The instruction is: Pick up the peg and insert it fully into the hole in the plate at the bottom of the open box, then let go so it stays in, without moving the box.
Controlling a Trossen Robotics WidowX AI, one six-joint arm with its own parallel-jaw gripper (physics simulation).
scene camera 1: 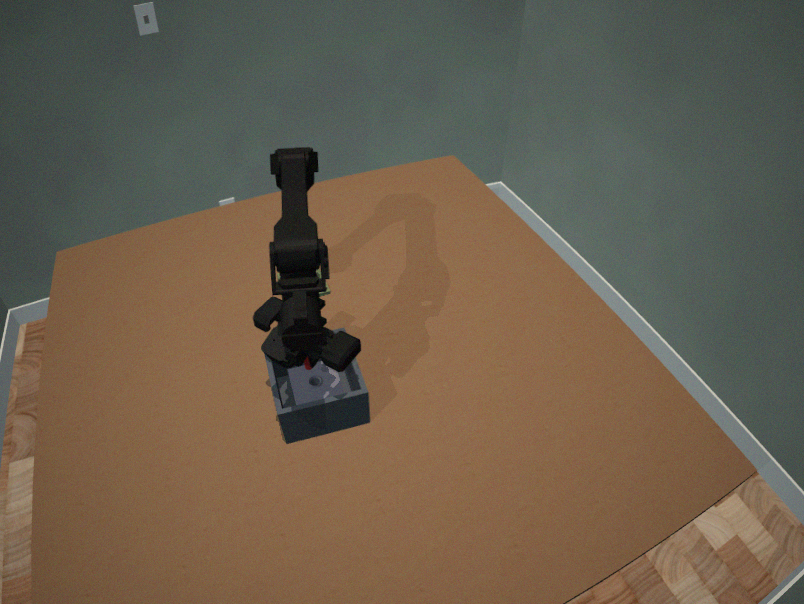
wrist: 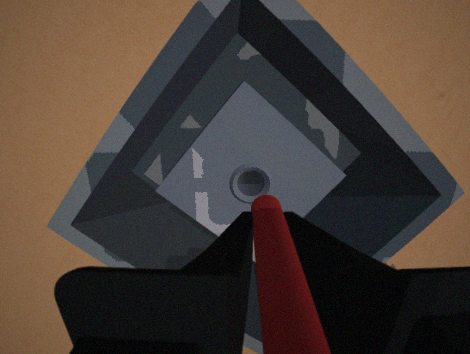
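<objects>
Light grey plate: visible in scene camera 1 and in the wrist view; on the plate, (scene camera 1: 320,382) and (wrist: 236,188) are the same spot. Gripper: visible in scene camera 1 and in the wrist view; on the gripper, (scene camera 1: 314,355) and (wrist: 105,309) are the same spot.
</objects>
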